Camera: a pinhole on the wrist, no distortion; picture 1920 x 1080 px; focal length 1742.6 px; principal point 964.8 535.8 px. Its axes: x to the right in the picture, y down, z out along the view. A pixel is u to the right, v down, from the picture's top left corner.
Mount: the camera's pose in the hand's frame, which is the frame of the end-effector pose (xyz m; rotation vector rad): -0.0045 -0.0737 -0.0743 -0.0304 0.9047 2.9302
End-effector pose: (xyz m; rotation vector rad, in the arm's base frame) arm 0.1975 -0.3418 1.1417 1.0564 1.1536 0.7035
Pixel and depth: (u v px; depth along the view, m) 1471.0 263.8 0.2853
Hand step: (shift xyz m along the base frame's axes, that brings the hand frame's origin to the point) 0.1117 -0.0636 0.1572
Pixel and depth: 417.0 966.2 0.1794
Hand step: 0.1098 0.0085 -0.0253
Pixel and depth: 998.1 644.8 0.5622
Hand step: 0.4007 -0.0543 0.2248
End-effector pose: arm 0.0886 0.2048 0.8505 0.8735 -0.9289 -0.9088
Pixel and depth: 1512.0 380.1 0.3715
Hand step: -0.1854 0.1221 0.1931
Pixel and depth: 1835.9 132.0 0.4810
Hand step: -0.2264 0.2674 0.2963
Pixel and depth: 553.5 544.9 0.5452
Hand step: -0.2551 -0.1172 0.3649
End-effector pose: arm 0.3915 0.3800 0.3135 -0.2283 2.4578 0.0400
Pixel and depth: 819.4 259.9 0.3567
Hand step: 0.0638 0.1809 -0.1724
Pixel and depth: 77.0 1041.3 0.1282
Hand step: -0.0042 -0.0400 -0.0783
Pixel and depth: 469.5 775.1 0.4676
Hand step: 0.1006 0.1376 -0.3576
